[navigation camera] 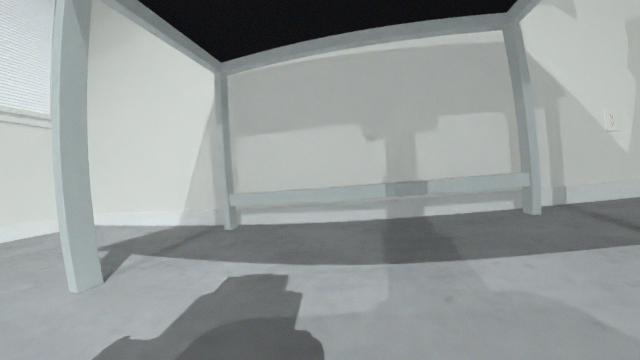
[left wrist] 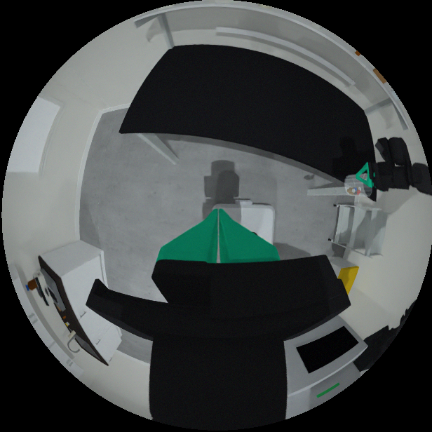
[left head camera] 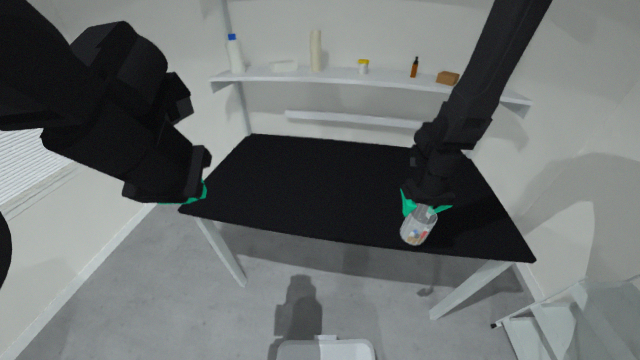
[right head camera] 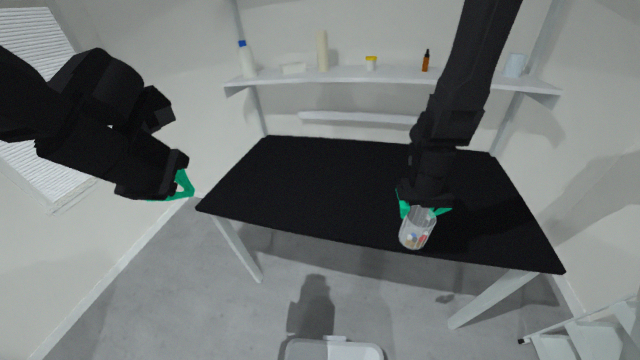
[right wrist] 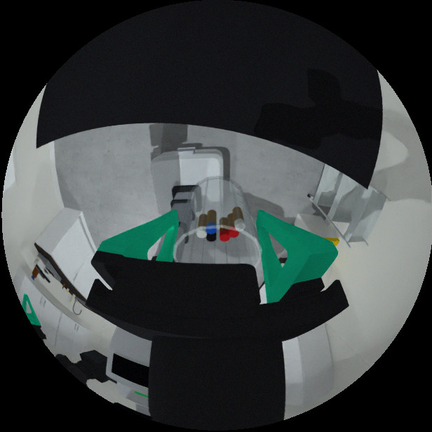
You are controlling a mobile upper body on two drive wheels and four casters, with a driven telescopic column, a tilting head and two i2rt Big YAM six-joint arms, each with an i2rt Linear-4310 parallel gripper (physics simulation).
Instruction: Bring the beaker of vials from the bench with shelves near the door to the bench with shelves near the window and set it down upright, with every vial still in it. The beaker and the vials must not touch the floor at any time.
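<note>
The clear beaker [left head camera: 419,227] [right head camera: 416,232] [left wrist: 356,185] [right wrist: 220,255] holds several vials [right wrist: 211,228] with white, blue, black and red caps at its bottom. My right gripper [left head camera: 426,209] [right head camera: 422,210] [right wrist: 217,215] is shut on the beaker near its rim, with one green finger on each side. In the head views the beaker overlaps the front right part of the black bench [left head camera: 320,185] [right head camera: 330,190] [left wrist: 240,95] [right wrist: 200,75]; any gap beneath it is hard to judge. My left gripper [left head camera: 204,191] [right head camera: 192,192] [left wrist: 218,215] is shut and empty, off the bench's front left corner.
A wall shelf [left head camera: 325,76] [right head camera: 340,77] above the bench's back carries bottles and small containers. Window blinds [right head camera: 30,45] are at the left. Bench legs [left head camera: 222,255] [navigation camera: 75,150] stand at the front. A pale trolley [left head camera: 525,312] is at the front right. My base [left head camera: 345,350] shows below.
</note>
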